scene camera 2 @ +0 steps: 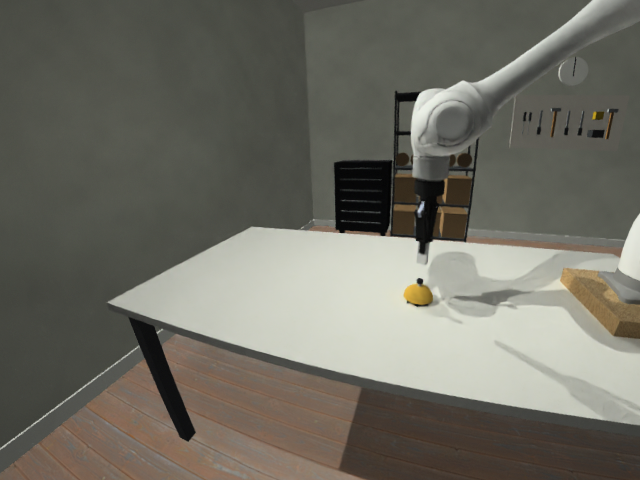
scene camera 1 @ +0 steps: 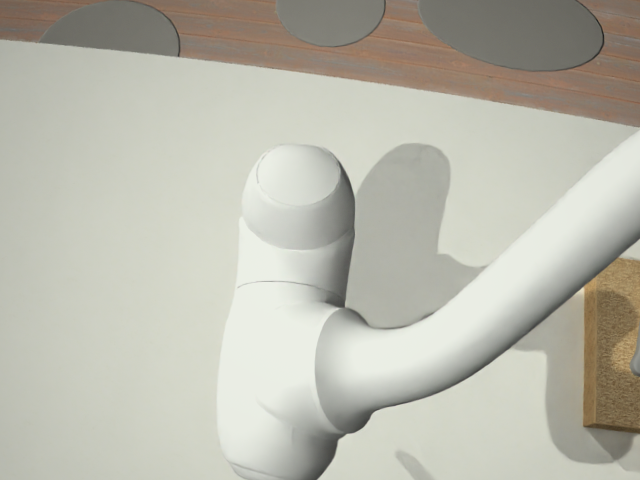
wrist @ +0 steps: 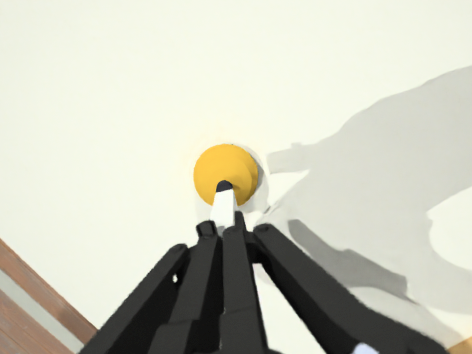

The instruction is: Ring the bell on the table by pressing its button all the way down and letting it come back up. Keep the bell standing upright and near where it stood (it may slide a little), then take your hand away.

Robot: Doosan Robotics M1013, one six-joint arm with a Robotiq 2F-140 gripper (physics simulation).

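Frame: origin at the arm's base, x ahead, y left, z up, level; metres.
Seen in the pictures: gripper, fingertip midpoint: (scene camera 2: 421, 263) (wrist: 228, 205).
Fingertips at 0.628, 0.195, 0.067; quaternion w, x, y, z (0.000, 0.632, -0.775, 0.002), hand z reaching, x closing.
Observation:
Offsets run from my fingertips to a thing's top centre, as dx, dy, dz. Level surfaces: height alone.
A yellow dome bell @(-0.001, +0.006, -0.050) (scene camera 2: 417, 295) (wrist: 220, 165) stands upright on the white table @(dz -0.116) (scene camera 2: 289, 310) (scene camera 1: 103, 206). Its black button @(-0.001, +0.006, -0.050) (scene camera 2: 419, 281) (wrist: 224, 186) sticks up from the top of the dome. My gripper (scene camera 2: 422, 262) (wrist: 228, 205) is shut and empty. In scene camera 2 its fingertips hang above the button, with a visible gap between them. In the wrist view the fingertips overlap the near side of the dome and part of the button. The bell does not show in scene camera 1, where the arm (scene camera 1: 289, 351) covers much of the table.
The arm's base stands on a wooden block (scene camera 2: 589, 299) (scene camera 1: 590, 361) at the right of the table. A black drawer cabinet (scene camera 2: 362, 196) and a shelf rack (scene camera 2: 395, 111) stand beyond the table's far edge. Arm shadows lie on the table right of the bell.

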